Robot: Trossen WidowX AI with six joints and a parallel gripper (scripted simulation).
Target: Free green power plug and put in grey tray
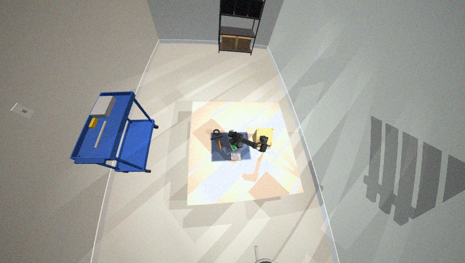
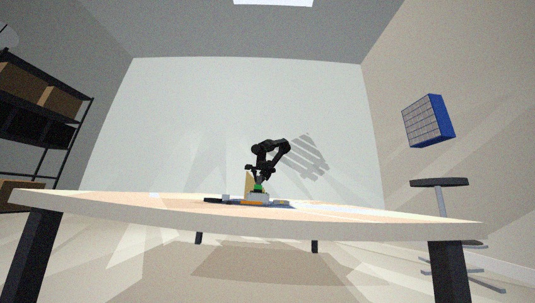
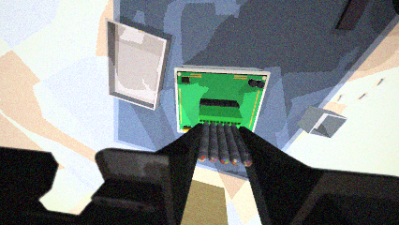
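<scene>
The green power plug lies 2 cm below my gripper tip. Also, from my gripper tip: blue mat 11 cm below, 5 cm ahead; then dark bar 21 cm ahead, 11 cm to the right, 11 cm below.
</scene>
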